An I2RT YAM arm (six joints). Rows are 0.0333 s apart.
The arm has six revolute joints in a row. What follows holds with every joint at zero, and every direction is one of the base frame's.
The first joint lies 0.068 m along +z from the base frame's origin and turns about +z.
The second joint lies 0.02 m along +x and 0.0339 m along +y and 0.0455 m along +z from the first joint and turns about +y.
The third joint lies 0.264 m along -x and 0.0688 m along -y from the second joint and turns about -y.
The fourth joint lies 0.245 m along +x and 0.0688 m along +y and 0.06 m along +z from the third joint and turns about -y.
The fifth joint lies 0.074 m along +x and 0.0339 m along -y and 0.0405 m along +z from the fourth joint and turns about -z.
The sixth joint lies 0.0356 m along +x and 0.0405 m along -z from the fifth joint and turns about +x.
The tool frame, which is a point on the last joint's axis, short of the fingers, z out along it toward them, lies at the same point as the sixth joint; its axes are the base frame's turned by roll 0, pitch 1.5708 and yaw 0 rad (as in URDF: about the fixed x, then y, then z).
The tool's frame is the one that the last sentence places.
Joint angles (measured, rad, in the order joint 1, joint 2, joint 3, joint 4, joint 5, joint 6), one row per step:
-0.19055 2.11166 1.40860 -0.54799 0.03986 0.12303
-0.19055 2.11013 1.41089 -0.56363 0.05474 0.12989
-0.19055 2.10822 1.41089 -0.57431 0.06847 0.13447
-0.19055 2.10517 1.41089 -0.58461 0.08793 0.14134
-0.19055 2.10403 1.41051 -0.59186 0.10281 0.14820
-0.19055 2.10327 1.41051 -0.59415 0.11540 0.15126
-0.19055 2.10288 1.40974 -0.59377 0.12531 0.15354
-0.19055 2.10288 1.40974 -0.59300 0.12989 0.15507
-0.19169 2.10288 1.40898 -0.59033 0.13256 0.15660
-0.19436 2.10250 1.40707 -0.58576 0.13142 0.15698
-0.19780 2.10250 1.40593 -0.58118 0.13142 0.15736
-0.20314 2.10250 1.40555 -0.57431 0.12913 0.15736
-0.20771 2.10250 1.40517 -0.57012 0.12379 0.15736
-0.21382 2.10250 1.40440 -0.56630 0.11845 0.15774
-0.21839 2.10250 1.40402 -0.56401 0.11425 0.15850
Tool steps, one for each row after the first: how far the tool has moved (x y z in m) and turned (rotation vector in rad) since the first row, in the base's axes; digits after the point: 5 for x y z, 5 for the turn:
-0.00124 -0.00030 0.00069 -0.00964 0.01357 -0.01111
-0.00245 -0.00056 0.00113 -0.01956 0.02411 -0.01959
-0.00369 -0.00103 0.00205 -0.03456 0.03382 -0.03190
-0.00465 -0.00138 0.00222 -0.04549 0.04190 -0.04273
-0.00499 -0.00177 0.00250 -0.05623 0.04512 -0.04933
-0.00520 -0.00208 0.00250 -0.06492 0.04645 -0.05444
-0.00515 -0.00226 0.00255 -0.06893 0.04624 -0.05728
-0.00516 -0.00283 0.00244 -0.07130 0.04462 -0.06074
-0.00531 -0.00388 0.00224 -0.07056 0.04147 -0.06355
-0.00537 -0.00531 0.00209 -0.07094 0.03815 -0.06748
-0.00519 -0.00751 0.00220 -0.06977 0.03155 -0.07238
-0.00520 -0.00924 0.00221 -0.06534 0.02704 -0.07546
-0.00548 -0.01157 0.00212 -0.06068 0.02326 -0.08039
-0.00571 -0.01330 0.00208 -0.05681 0.02067 -0.08445

